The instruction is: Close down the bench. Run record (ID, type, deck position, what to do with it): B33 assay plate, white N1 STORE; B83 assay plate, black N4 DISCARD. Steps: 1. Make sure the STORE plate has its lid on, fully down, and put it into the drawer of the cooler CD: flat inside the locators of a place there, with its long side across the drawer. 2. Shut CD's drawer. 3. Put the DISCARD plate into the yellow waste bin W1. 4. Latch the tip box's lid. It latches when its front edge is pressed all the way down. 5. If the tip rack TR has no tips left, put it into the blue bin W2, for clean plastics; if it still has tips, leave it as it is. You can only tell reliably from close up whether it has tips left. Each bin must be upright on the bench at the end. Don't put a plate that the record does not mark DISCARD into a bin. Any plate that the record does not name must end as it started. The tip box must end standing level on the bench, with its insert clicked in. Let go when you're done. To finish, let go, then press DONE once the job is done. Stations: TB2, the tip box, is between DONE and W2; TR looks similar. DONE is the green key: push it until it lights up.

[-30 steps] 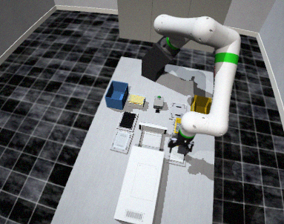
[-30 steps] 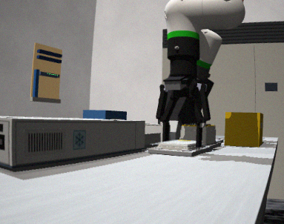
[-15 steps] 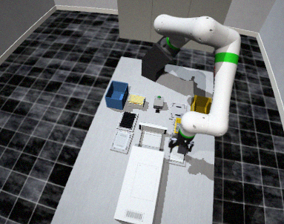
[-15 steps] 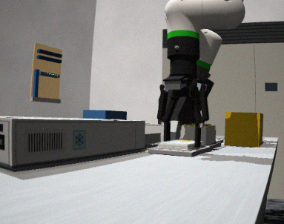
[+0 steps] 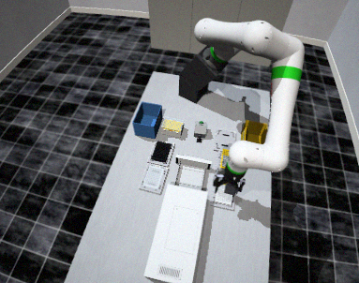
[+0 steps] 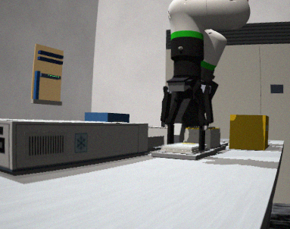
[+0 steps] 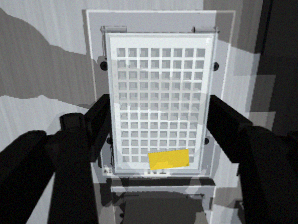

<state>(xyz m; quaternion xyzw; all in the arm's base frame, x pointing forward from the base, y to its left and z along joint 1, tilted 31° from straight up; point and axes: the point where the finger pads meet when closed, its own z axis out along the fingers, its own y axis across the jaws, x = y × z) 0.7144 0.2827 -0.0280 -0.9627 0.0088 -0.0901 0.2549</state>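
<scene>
My hand is 20 mm above the clear plate lid. Round my hand: yellow-topped tip holder (180 mm behind, 20 mm to the right, 10 mm above); cooler drawer (190 mm to the right); white plate (20 mm below).
</scene>
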